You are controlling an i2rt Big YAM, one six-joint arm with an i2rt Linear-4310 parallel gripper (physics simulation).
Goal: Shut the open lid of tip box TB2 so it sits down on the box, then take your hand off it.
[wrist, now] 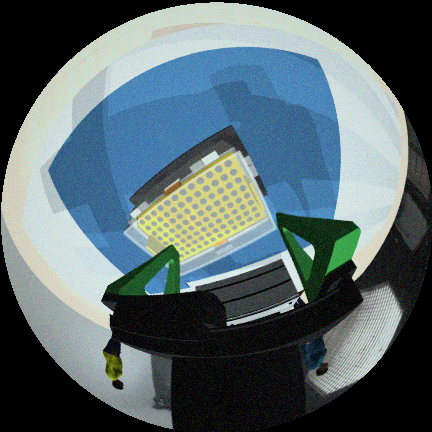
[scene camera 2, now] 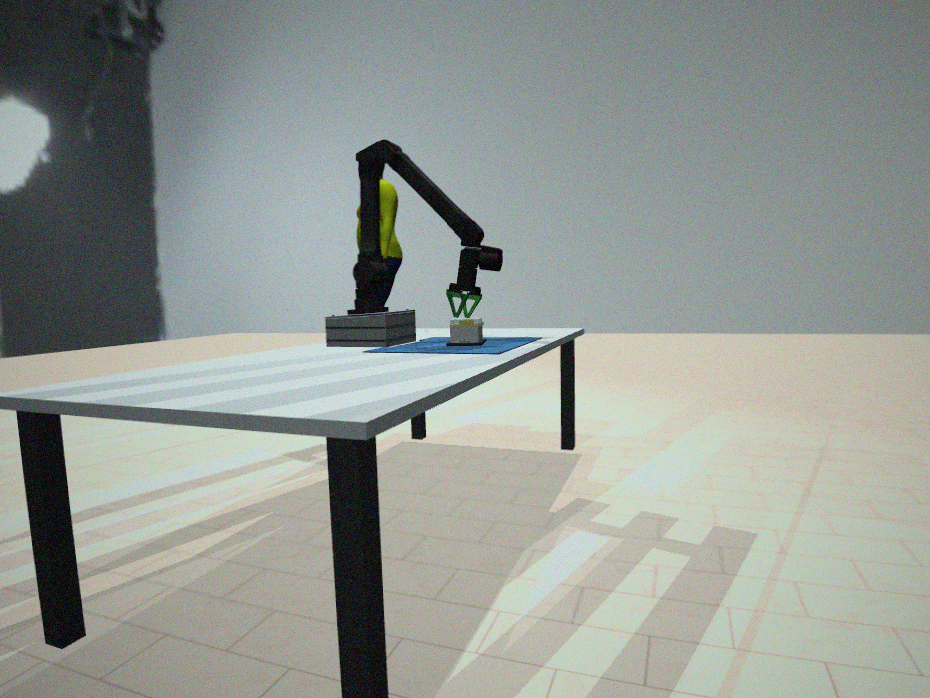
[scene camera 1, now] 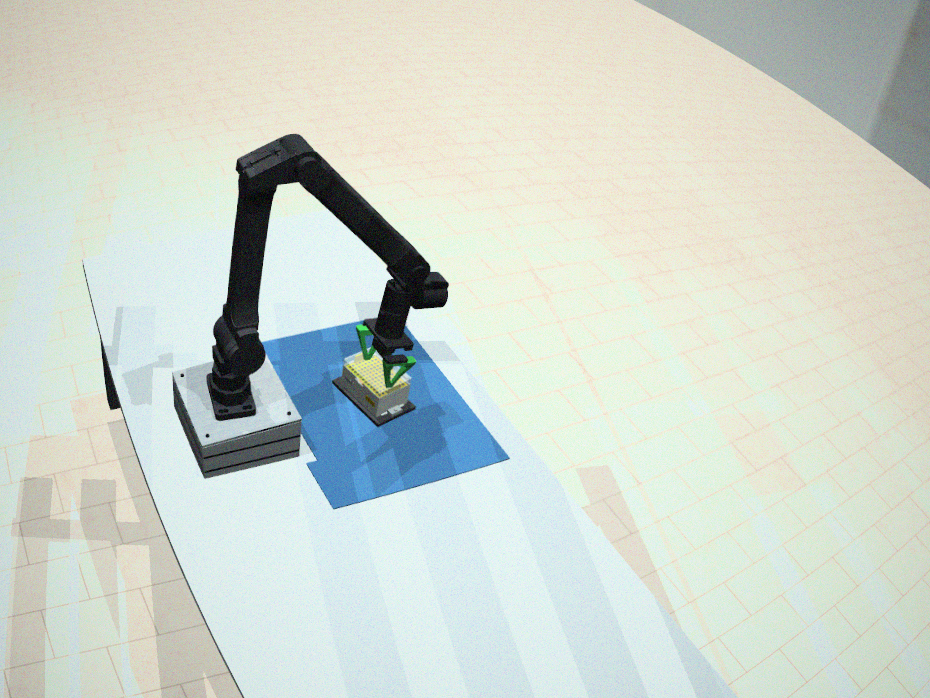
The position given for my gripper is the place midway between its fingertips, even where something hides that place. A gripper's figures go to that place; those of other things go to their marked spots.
My gripper point(scene camera 1: 377, 373) is 1.79 m from the lens. A clear lid point(scene camera 1: 370, 372): 1.80 m from the lens.
